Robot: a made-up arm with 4 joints.
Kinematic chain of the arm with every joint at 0, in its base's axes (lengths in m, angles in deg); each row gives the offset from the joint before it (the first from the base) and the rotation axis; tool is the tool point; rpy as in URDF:
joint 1: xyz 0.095 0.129 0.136 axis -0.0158 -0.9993 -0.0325
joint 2: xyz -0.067 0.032 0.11 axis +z
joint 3: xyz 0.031 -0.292 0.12 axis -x
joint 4: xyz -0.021 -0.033 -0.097 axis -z
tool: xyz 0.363 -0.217 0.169 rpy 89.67 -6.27 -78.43
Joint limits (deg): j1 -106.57..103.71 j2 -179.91..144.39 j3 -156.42..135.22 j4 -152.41..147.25
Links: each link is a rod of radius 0.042 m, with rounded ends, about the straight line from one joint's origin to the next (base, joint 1, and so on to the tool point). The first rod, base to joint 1, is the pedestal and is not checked.
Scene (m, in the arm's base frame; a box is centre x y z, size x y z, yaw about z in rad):
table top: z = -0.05
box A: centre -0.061 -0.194 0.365 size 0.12 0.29 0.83 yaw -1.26
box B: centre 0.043 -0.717 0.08 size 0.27 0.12 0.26 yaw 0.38
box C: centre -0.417 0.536 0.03 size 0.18 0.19 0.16 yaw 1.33
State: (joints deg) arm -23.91 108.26 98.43 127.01
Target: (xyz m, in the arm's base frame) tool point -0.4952 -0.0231 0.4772
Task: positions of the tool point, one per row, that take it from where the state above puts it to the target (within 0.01 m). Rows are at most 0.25 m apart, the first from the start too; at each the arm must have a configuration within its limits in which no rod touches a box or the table.
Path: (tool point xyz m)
1: 0.4387 -0.1138 0.5326
2: 0.3723 -0.0805 0.6405
3: 0.2838 -0.0396 0.7306
4: 0.1778 0.0081 0.7976
5: 0.0607 0.0617 0.8378
6: -0.1582 0.0067 0.7856
7: -0.3532 -0.0225 0.6594
8: -0.4952 -0.0231 0.4772

